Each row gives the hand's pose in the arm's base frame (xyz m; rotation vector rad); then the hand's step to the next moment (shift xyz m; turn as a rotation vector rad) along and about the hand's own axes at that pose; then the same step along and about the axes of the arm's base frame.
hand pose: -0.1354 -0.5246 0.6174 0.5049 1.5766 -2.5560
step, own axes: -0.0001 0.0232 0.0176 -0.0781 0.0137 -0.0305
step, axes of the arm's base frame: 0.0019 -0.0262 -0.0125 0.0839 0.0135 0.0014
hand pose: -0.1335 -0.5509 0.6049 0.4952 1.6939 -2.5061
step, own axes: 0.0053 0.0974 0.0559 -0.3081 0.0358 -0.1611
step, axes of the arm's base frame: 0.0061 -0.0882 -0.0694 0.3355 0.0978 0.0080
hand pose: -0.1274 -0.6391 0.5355 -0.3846 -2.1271 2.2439
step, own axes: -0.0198 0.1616 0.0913 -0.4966 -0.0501 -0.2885
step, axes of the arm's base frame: 0.0256 -0.1041 -0.1528 0.5302 0.1932 0.1181
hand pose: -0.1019 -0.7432 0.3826 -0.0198 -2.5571 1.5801
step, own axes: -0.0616 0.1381 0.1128 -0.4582 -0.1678 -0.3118
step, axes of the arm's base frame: 0.0390 -0.0433 -0.1794 0.5020 0.1641 0.2374
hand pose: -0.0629 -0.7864 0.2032 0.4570 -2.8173 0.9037
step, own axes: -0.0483 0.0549 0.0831 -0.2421 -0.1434 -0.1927
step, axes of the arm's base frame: 0.0235 0.0052 -0.1080 0.2846 0.0609 0.1777
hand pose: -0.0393 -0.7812 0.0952 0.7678 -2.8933 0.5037
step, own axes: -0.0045 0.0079 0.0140 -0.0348 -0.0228 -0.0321
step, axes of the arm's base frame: -0.0003 0.0038 -0.0163 0.0421 0.0085 0.0303
